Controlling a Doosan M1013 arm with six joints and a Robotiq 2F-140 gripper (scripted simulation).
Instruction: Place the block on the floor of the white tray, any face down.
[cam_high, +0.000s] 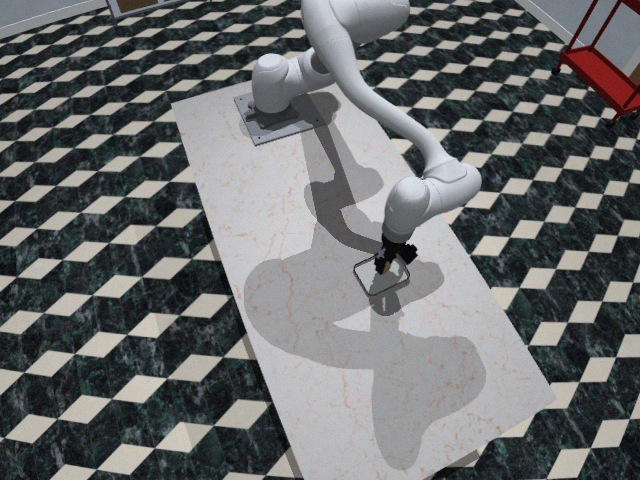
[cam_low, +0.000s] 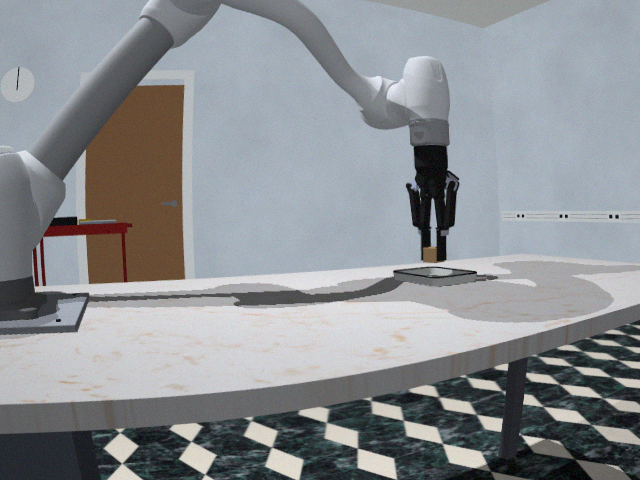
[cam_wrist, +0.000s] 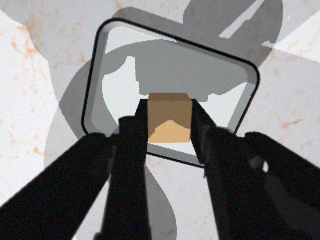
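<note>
Now: hand 60 mm above the white tray. The rest, counted from my hand: tan block: 20 mm below.
</note>
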